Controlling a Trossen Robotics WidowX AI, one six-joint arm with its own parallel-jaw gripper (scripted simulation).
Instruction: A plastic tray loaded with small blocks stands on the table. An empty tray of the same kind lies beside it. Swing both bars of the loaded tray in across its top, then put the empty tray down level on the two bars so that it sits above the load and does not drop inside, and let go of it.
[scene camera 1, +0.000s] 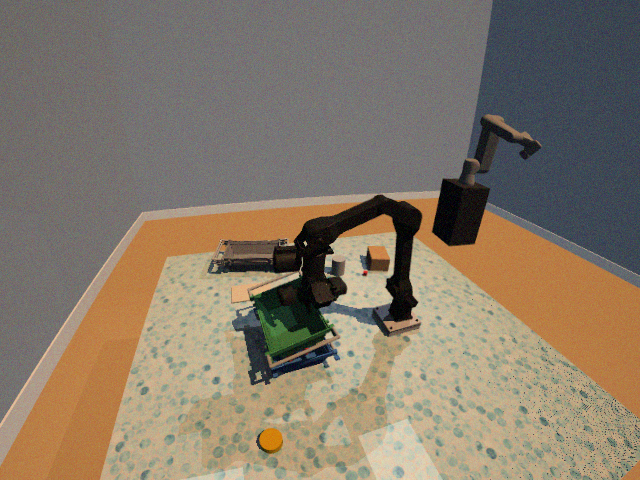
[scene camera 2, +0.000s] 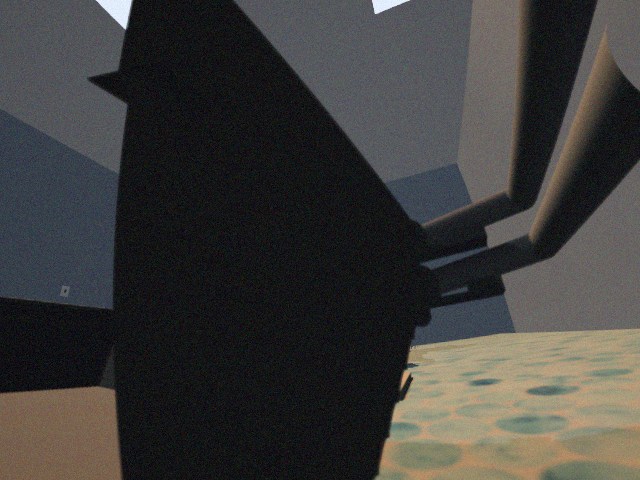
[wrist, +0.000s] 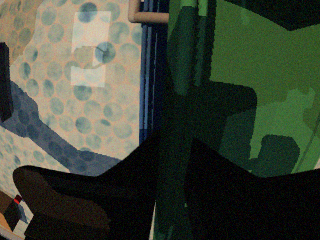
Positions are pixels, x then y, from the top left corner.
Scene:
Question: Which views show my gripper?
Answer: Scene camera 1 and the wrist view only.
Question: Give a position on a green tray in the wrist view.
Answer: At 236, 82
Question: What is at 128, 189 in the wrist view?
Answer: My gripper.

